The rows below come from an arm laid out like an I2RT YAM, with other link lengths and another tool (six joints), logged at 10 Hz.
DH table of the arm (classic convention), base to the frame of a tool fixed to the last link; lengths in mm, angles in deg. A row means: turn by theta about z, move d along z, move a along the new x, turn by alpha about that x. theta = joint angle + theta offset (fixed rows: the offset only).
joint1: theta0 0; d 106.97; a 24.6; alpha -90
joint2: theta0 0; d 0; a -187.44; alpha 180
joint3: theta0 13.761; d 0; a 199.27; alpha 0
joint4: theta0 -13.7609; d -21.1; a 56.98; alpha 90
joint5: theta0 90; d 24.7; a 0; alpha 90
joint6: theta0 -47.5; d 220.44; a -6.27; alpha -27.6
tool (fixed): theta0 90; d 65.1; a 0; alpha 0
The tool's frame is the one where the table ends.
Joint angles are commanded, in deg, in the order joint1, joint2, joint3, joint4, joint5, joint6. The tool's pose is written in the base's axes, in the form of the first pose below.
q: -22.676, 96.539, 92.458, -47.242, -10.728, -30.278
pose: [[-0.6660, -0.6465, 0.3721, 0.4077], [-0.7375, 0.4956, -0.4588, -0.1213], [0.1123, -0.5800, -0.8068, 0.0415], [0, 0, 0, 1]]
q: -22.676, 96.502, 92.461, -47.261, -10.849, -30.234
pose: [[-0.6655, -0.6463, 0.3733, 0.4079], [-0.7382, 0.4962, -0.4571, -0.1208], [0.1102, -0.5797, -0.8073, 0.0418], [0, 0, 0, 1]]
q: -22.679, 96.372, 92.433, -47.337, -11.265, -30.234
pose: [[-0.6625, -0.6470, 0.3774, 0.4082], [-0.7417, 0.4962, -0.4513, -0.1187], [0.1047, -0.5789, -0.8086, 0.0424], [0, 0, 0, 1]]
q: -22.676, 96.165, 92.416, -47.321, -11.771, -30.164
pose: [[-0.6596, -0.6458, 0.3844, 0.4092], [-0.7454, 0.4965, -0.4449, -0.1165], [0.0965, -0.5800, -0.8089, 0.0440], [0, 0, 0, 1]]
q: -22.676, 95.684, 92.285, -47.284, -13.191, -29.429
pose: [[-0.6564, -0.6406, 0.3984, 0.4113], [-0.7512, 0.5063, -0.4235, -0.1097], [0.0696, -0.5773, -0.8136, 0.0470], [0, 0, 0, 1]]
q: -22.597, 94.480, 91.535, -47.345, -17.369, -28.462
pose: [[-0.6305, -0.6428, 0.4350, 0.4148], [-0.7761, 0.5183, -0.3592, -0.0885], [0.0054, -0.5641, -0.8257, 0.0525], [0, 0, 0, 1]]
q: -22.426, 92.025, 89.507, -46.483, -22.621, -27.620
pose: [[-0.5879, -0.6437, 0.4899, 0.4185], [-0.8054, 0.5221, -0.2806, -0.0617], [-0.0752, -0.5595, -0.8254, 0.0631], [0, 0, 0, 1]]
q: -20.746, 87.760, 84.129, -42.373, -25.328, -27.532
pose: [[-0.5324, -0.6390, 0.5552, 0.4224], [-0.8378, 0.4917, -0.2375, -0.0368], [-0.1212, -0.5916, -0.7971, 0.0722], [0, 0, 0, 1]]
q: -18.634, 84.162, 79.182, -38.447, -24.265, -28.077
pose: [[-0.5026, -0.6288, 0.5934, 0.4237], [-0.8572, 0.4516, -0.2474, -0.0266], [-0.1124, -0.6330, -0.7659, 0.0748], [0, 0, 0, 1]]
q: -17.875, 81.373, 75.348, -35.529, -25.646, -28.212
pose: [[-0.4700, -0.6196, 0.6287, 0.4239], [-0.8726, 0.4336, -0.2250, -0.0143], [-0.1332, -0.6543, -0.7444, 0.0785], [0, 0, 0, 1]]
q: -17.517, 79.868, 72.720, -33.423, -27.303, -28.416
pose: [[-0.4402, -0.6174, 0.6520, 0.4240], [-0.8848, 0.4216, -0.1982, -0.0037], [-0.1525, -0.6642, -0.7319, 0.0794], [0, 0, 0, 1]]
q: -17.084, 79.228, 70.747, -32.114, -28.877, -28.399
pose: [[-0.4143, -0.6260, 0.6607, 0.4224], [-0.8941, 0.4156, -0.1669, 0.0074], [-0.1701, -0.6599, -0.7319, 0.0762], [0, 0, 0, 1]]
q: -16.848, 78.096, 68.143, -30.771, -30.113, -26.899
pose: [[-0.4103, -0.6318, 0.6576, 0.4181], [-0.8901, 0.4344, -0.1379, 0.0165], [-0.1985, -0.6419, -0.7406, 0.0711], [0, 0, 0, 1]]
